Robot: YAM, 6 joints.
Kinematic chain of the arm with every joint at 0, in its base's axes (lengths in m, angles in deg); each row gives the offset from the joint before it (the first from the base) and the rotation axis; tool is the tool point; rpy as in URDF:
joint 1: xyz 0 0 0.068 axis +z
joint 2: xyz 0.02 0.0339 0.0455 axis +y
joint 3: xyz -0.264 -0.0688 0 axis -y
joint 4: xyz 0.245 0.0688 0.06 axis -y
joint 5: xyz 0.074 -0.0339 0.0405 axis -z
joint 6: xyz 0.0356 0 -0.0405 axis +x
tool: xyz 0 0 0 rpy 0 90 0
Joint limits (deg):
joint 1: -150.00..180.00
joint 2: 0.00..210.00
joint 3: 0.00..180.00
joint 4: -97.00..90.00
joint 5: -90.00..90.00
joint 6: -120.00..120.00
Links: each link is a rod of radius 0.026 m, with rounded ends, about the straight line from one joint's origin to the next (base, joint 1, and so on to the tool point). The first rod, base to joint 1, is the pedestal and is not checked.
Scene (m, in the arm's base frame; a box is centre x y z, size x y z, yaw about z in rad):
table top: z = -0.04
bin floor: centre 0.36 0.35 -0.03 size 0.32 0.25 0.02 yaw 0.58
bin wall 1: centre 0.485 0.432 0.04 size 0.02 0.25 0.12 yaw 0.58
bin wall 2: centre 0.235 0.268 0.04 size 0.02 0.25 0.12 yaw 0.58
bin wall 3: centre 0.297 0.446 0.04 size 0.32 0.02 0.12 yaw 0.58
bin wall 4: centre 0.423 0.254 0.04 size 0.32 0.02 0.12 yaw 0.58
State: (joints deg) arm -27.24 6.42 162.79 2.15 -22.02 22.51
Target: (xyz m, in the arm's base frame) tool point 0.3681 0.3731 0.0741
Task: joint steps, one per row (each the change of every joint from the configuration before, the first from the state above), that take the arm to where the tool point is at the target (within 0.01 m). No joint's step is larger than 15 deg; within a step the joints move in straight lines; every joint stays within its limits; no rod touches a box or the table.
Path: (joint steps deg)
1: -13.47 9.93 0.50 10.55 -6.74 8.60
2: -13.48 9.94 0.50 10.56 -6.74 8.59
3: -13.47 9.93 0.50 10.55 -6.74 8.60
4: -13.48 9.94 0.51 10.55 -6.74 8.59
5: -13.47 9.93 0.50 10.56 -6.74 8.60
6: -12.61 -14.29 4.90 9.61 7.19 -14.33
7: -12.60 -14.28 4.90 9.61 7.20 -14.32
8: -12.61 -14.28 4.90 9.61 7.19 -14.33

